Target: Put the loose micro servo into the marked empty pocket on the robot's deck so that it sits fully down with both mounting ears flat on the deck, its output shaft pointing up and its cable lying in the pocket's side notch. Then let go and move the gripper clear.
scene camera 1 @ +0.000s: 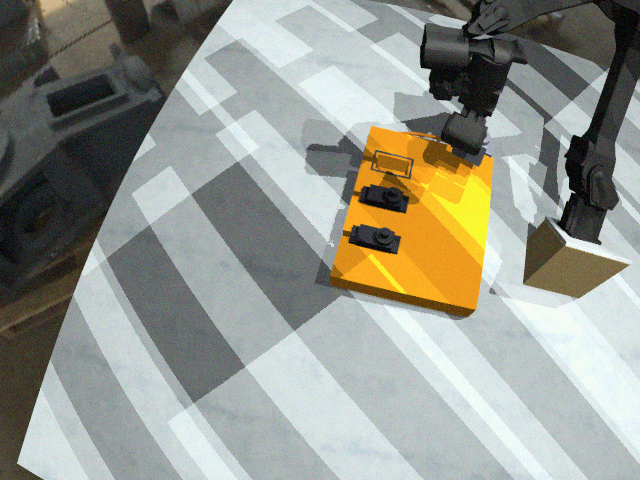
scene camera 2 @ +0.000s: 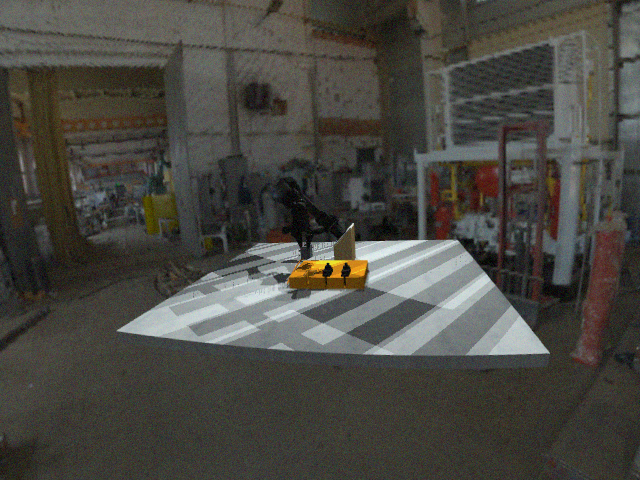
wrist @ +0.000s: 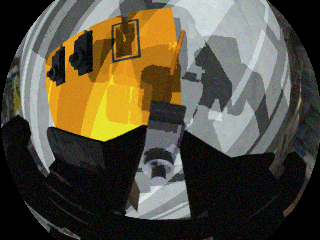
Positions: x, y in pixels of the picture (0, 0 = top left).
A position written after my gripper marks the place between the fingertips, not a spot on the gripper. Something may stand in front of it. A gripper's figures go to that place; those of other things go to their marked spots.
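Micro servo point(wrist: 165, 127) at 0.09 m from the lens; my gripper point(wrist: 163, 132) at 0.10 m from the lens.
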